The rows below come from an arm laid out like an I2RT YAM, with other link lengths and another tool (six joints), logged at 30 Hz.
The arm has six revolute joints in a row. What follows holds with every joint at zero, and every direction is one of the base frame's. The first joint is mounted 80.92 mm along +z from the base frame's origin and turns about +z. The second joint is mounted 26.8 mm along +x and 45.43 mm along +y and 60.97 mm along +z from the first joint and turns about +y. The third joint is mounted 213.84 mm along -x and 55.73 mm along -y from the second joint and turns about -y. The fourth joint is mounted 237.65 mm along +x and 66.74 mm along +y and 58.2 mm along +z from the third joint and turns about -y. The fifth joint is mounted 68.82 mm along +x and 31.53 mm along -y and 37.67 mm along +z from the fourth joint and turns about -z. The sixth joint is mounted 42.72 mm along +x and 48.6 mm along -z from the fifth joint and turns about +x. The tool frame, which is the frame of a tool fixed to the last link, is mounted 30 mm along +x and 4 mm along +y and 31 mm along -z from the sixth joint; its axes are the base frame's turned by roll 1.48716, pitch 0.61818 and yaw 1.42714 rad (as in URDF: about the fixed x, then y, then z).
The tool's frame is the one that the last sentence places.
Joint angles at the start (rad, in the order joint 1, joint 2, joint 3, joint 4, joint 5, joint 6):
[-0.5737, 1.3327, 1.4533, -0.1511, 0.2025, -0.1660]
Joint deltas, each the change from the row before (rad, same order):
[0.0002, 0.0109, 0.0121, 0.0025, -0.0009, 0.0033]
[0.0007, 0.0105, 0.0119, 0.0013, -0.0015, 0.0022]
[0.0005, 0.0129, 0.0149, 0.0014, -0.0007, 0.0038]
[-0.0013, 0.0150, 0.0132, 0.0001, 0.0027, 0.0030]
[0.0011, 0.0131, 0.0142, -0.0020, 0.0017, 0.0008]
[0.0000, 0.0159, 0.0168, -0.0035, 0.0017, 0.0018]
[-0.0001, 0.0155, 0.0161, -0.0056, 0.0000, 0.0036]
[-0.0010, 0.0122, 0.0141, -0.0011, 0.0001, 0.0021]
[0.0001, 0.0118, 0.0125, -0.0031, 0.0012, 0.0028]
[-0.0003, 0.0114, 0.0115, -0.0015, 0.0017, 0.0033]
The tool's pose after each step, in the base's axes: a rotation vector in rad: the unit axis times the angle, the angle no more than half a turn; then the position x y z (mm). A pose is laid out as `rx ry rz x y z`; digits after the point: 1 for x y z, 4 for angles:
1.1062 1.0339 -0.0613 295.8 -180.0 391.0
1.1050 1.0317 -0.0574 297.9 -180.8 392.2
1.1048 1.0275 -0.0529 300.3 -182.0 393.7
1.1096 1.0251 -0.0543 302.7 -184.2 393.6
1.1109 1.0251 -0.0544 305.1 -185.4 394.3
1.1143 1.0253 -0.0550 307.7 -187.1 394.7
1.1193 1.0273 -0.0534 310.3 -188.7 394.6
1.1207 1.0249 -0.0526 312.2 -190.3 395.5
1.1243 1.0247 -0.0519 314.1 -191.6 395.7
1.1281 1.0229 -0.0514 316.0 -192.9 395.8

